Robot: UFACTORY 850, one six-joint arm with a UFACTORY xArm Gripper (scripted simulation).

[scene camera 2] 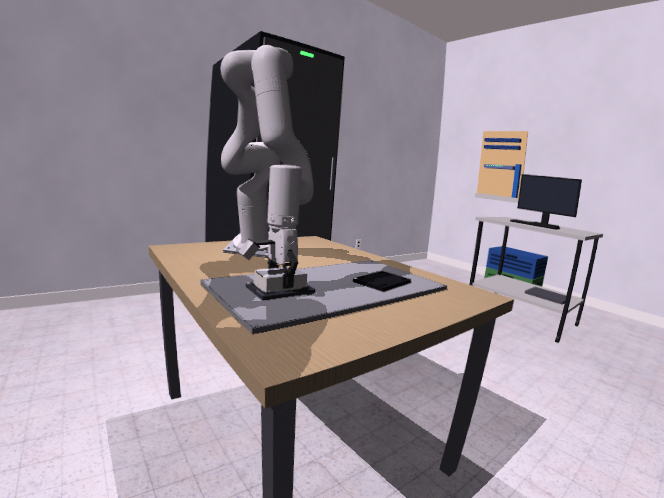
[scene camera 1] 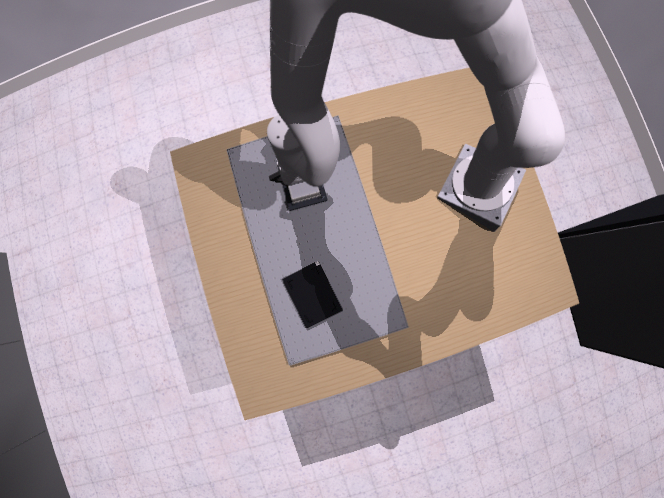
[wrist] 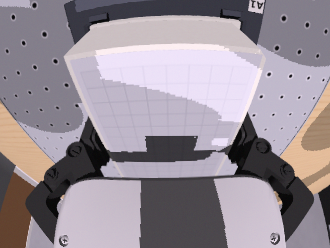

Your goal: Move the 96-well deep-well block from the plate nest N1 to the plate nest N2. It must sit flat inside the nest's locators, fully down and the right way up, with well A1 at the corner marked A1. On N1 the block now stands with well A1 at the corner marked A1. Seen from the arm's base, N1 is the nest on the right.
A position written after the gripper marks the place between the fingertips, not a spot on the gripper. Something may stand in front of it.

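White deep-well block [wrist: 167, 95] in sight. Gripper [scene camera 2: 280, 283], [wrist: 167, 107] likewise.
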